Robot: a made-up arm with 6 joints. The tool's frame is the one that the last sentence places. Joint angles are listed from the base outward.
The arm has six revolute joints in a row. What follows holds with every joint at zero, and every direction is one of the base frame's. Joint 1 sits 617.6 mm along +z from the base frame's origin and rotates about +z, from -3.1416 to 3.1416 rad. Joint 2 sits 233.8 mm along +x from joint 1 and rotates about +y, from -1.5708 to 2.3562 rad. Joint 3 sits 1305.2 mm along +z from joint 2 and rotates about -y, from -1.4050 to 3.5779 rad. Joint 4 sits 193.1 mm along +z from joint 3 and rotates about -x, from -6.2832 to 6.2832 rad. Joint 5 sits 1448.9 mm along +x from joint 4 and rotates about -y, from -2.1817 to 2.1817 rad. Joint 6 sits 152.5 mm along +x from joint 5 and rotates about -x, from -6.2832 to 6.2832 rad. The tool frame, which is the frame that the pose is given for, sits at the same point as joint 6; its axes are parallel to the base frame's.
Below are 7 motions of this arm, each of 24 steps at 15 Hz.
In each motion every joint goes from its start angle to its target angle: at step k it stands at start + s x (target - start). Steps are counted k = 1, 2, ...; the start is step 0. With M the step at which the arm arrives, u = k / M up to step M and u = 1 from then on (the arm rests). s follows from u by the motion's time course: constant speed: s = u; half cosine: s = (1 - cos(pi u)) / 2; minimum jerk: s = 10 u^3 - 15 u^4 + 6 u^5.
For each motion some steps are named. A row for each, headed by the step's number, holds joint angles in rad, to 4 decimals.
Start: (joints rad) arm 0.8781 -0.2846 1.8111 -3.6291 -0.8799 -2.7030
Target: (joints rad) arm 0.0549 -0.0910 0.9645 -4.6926 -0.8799 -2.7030
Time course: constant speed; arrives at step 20
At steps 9, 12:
9: 0.5077 -0.1975 1.4301 -4.1077 -0.8799 -2.7030
12: 0.3842 -0.1684 1.3031 -4.2672 -0.8799 -2.7030

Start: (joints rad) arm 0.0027 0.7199 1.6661 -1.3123 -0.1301 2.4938
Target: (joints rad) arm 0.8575 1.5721 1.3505 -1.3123 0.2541 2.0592
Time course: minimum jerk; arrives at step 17
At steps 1, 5, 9, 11, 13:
1: 0.0043 0.7215 1.6655 -1.3123 -0.1294 2.4930
5: 0.1355 0.8523 1.6171 -1.3123 -0.0704 2.4263
9: 0.4771 1.1929 1.4909 -1.3123 0.0831 2.2526
11: 0.6526 1.3678 1.4262 -1.3123 0.1620 2.1634
13: 0.7817 1.4966 1.3785 -1.3123 0.2201 2.0977

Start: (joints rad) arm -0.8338 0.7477 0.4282 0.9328 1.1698 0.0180
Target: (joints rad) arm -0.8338 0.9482 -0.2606 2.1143 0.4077 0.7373
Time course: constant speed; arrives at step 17
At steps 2, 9, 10, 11, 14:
2: -0.8338 0.7713 0.3472 1.0718 1.0801 0.1026
9: -0.8338 0.8538 0.0635 1.5583 0.7663 0.3988
10: -0.8338 0.8656 0.0230 1.6278 0.7215 0.4411
11: -0.8338 0.8774 -0.0175 1.6973 0.6767 0.4834
14: -0.8338 0.9128 -0.1390 1.9058 0.5422 0.6104

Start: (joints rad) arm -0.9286 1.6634 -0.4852 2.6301 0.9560 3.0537
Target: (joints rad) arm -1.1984 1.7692 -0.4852 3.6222 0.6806 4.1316
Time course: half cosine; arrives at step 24
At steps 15, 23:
15: -1.1151 1.7365 -0.4852 3.3160 0.7656 3.7989
23: -1.1972 1.7687 -0.4852 3.6180 0.6818 4.1270

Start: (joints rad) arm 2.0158 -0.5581 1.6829 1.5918 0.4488 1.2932
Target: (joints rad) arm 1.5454 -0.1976 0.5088 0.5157 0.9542 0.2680
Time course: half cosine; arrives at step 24
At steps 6, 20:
6: 1.9469 -0.5053 1.5110 1.4342 0.5228 1.1431
20: 1.5769 -0.2217 0.5874 0.5878 0.9203 0.3367

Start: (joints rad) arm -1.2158 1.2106 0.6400 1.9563 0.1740 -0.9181
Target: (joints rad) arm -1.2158 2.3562 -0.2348 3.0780 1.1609 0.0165
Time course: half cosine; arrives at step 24
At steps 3, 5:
3: -1.2158 1.2542 0.6067 1.9990 0.2116 -0.8825
5: -1.2158 1.3290 0.5496 2.0722 0.2760 -0.8215

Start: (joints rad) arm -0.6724 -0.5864 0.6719 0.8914 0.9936 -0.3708
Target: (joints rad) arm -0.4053 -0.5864 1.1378 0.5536 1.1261 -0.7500
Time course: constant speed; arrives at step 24
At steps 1, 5, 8, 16, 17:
1: -0.6613 -0.5864 0.6913 0.8773 0.9991 -0.3866
5: -0.6168 -0.5864 0.7690 0.8210 1.0212 -0.4498
8: -0.5834 -0.5864 0.8272 0.7788 1.0378 -0.4972
16: -0.4943 -0.5864 0.9825 0.6662 1.0819 -0.6236
17: -0.4832 -0.5864 1.0019 0.6521 1.0875 -0.6394

